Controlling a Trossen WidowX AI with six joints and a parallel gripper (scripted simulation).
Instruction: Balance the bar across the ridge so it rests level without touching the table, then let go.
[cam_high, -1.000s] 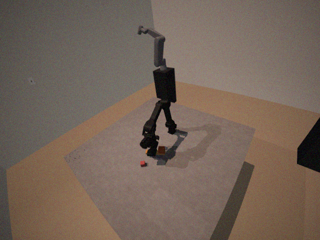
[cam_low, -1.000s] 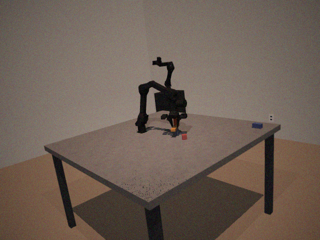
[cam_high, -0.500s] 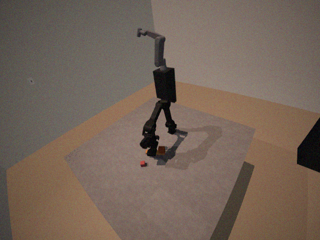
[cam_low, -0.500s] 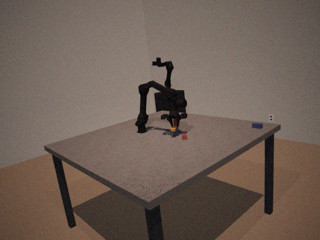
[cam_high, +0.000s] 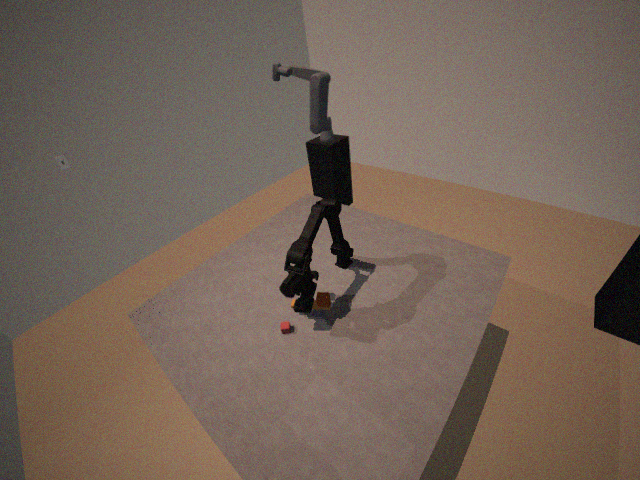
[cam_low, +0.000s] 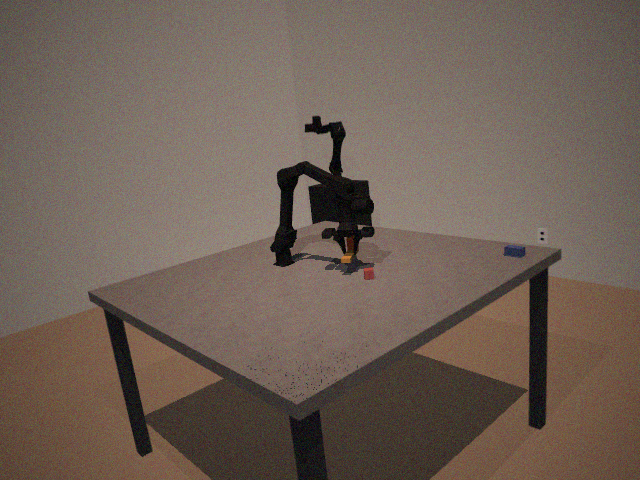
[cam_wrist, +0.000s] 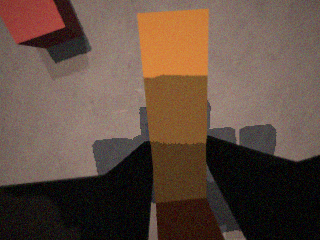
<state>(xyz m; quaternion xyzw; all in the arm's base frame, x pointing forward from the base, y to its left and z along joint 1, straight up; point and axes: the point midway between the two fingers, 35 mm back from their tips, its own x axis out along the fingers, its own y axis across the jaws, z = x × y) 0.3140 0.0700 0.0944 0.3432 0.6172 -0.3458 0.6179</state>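
Now: gripper tip 12 cm short of the red cube, 3 cm to the left of it and 4 cm above it. Round my gripper tip: blue block (43 cm ahead, 43 cm to the left, 4 cm below).
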